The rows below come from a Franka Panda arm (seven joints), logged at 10 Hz.
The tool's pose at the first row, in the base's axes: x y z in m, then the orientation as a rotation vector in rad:
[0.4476, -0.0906, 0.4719, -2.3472, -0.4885, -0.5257]
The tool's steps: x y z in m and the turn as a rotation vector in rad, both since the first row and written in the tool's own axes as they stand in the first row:
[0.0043, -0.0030, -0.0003, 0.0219, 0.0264, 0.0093]
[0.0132, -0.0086, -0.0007, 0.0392, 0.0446, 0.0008]
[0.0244, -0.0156, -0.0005, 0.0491, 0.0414, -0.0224]
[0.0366, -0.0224, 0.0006, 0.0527, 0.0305, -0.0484]
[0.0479, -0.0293, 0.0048, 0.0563, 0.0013, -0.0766]
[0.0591, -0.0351, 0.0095, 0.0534, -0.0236, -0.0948]
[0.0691, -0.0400, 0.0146, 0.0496, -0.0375, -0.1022]
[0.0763, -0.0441, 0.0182, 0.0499, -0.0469, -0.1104]
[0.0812, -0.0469, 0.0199, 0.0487, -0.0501, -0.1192]
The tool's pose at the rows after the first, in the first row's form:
[0.4498, -0.0878, 0.4758, -2.3177, -0.4687, -0.5437]
[0.4546, -0.0824, 0.4834, -2.2933, -0.4731, -0.5620]
[0.4608, -0.0751, 0.4925, -2.2819, -0.5035, -0.5654]
[0.4682, -0.0671, 0.5013, -2.2788, -0.5398, -0.5636]
[0.4755, -0.0571, 0.5076, -2.2816, -0.5871, -0.5419]
[0.4834, -0.0475, 0.5129, -2.2901, -0.6198, -0.5228]
[0.4908, -0.0386, 0.5169, -2.2973, -0.6345, -0.5116]
[0.4958, -0.0318, 0.5201, -2.2988, -0.6487, -0.5043]
[0.4990, -0.0277, 0.5228, -2.2994, -0.6605, -0.5050]

